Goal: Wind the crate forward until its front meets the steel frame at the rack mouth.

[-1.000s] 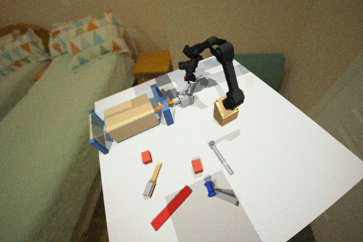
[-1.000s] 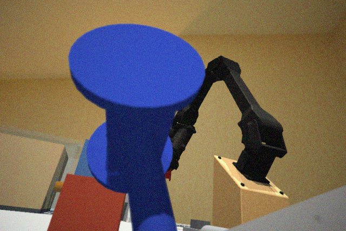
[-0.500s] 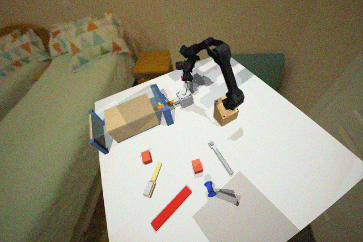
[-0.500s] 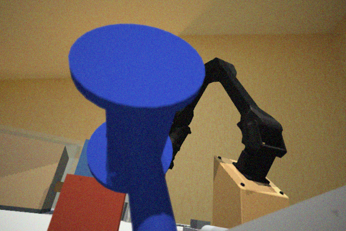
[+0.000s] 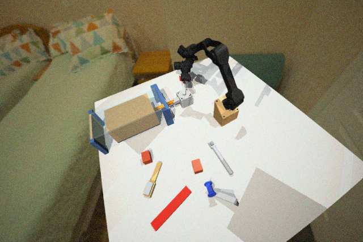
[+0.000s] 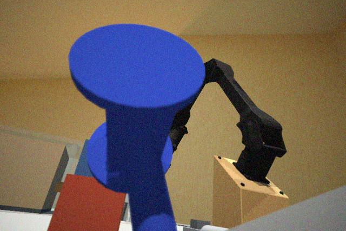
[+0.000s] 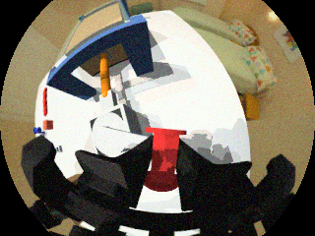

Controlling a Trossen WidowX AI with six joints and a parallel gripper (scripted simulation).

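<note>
Now: the grey crank arm 1 cm ahead of my gripper tip, 4 cm to the left of it and 3 cm below it. Also, from my gripper tip: grey winch 2 cm ahead, 9 cm to the left, 10 cm below; winch drum 4 cm ahead, 9 cm to the left, 10 cm below; red grip 1 cm behind, 1 cm to the left.
</note>
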